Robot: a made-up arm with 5 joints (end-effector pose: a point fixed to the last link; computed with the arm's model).
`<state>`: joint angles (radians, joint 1 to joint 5).
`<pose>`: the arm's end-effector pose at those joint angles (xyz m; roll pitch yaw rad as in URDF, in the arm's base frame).
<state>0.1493 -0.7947 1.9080 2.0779 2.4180</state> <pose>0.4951 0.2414 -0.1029 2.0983 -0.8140 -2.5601</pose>
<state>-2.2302 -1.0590 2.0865 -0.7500 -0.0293</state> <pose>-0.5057 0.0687 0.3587 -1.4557 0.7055 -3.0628</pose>
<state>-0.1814 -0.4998 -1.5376 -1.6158 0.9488</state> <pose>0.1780 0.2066 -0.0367 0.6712 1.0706 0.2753</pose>
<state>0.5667 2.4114 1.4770 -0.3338 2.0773</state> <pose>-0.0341 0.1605 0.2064 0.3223 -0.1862 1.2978</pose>
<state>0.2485 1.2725 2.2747 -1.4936 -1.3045</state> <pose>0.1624 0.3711 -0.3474 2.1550 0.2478 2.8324</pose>
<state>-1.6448 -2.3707 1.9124 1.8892 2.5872</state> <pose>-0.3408 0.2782 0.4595 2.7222 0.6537 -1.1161</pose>
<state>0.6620 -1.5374 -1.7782 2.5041 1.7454</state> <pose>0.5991 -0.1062 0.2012 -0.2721 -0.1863 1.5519</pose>
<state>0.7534 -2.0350 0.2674 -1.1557 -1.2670</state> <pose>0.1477 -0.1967 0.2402 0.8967 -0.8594 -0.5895</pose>
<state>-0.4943 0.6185 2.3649 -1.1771 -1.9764</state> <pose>0.1518 0.4225 -0.3358 2.5059 0.6358 -2.9880</pose>
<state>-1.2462 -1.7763 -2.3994 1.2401 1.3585</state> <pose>-0.3034 0.5414 0.4246 -0.5375 0.4415 -1.6502</pose>
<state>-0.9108 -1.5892 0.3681 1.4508 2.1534</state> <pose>0.1094 0.5752 0.1407 1.3579 -0.0935 -2.2741</pose>
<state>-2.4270 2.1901 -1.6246 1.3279 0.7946</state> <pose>-0.1950 -0.5500 0.3033 -2.5857 0.5858 2.1346</pose>
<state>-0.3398 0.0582 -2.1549 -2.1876 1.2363</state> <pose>0.0178 0.2220 -0.1694 1.9931 0.9843 1.3989</pose>
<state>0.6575 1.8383 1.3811 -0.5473 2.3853</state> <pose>-0.0536 0.1817 0.0895 -0.4884 0.0177 1.4891</pose>
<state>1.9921 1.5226 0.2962 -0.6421 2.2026</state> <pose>0.2738 -0.0035 0.1233 0.4389 0.9172 0.7549</pose>
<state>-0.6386 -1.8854 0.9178 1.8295 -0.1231</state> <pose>0.3652 0.2840 0.4532 -2.0132 0.4633 -2.2738</pose>
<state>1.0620 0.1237 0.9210 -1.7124 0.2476</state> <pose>0.4385 -0.2492 -0.1315 2.4635 1.3331 2.5772</pose>
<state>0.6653 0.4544 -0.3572 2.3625 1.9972</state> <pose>0.2119 0.2051 -0.3269 1.5572 -1.1782 1.7682</pose>
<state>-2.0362 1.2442 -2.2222 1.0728 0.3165</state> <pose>-0.4730 -0.4215 -0.1264 -2.3237 -0.5898 1.5615</pose>
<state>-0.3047 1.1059 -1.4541 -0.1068 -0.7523</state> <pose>-0.3133 0.3506 0.1782 -0.3632 0.1519 -1.3100</pose>
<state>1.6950 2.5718 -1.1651 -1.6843 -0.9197</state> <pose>0.1610 -0.1800 0.3319 -0.8813 -1.0367 1.2407</pose>
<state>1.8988 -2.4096 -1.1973 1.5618 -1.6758</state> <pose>-0.0056 -0.5015 0.3306 -2.6538 0.8355 1.2553</pose>
